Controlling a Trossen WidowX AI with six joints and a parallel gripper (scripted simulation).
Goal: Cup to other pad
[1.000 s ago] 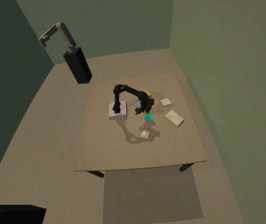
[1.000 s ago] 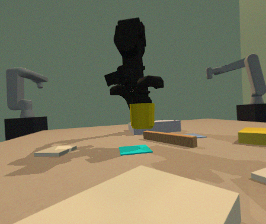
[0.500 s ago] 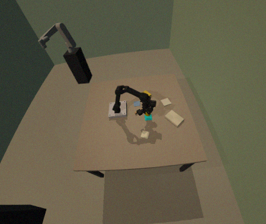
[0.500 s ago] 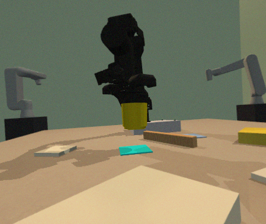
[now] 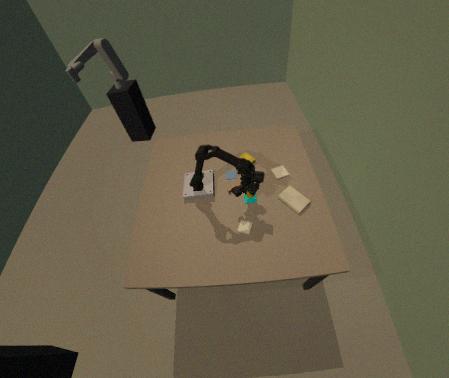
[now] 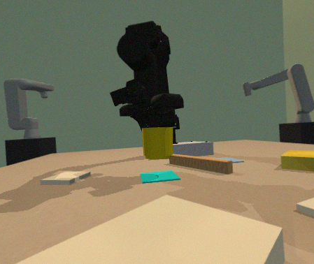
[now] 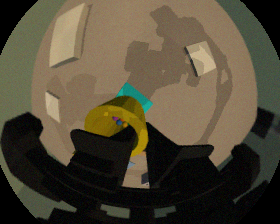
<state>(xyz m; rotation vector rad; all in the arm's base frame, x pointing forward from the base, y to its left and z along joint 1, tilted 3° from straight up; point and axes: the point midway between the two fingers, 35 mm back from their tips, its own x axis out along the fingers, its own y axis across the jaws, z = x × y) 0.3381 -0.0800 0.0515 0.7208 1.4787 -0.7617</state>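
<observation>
My gripper tip is 90 mm above the teal pad, 20 mm to the right of it and 20 mm short of it. From my gripper tip the other things lie so: flat tile (200 mm to the right, 70 mm below, 10 mm behind); yellow cup (20 mm to the left, 20 mm ahead); wooden bar (120 mm to the left, 70 mm below, 50 mm behind).
</observation>
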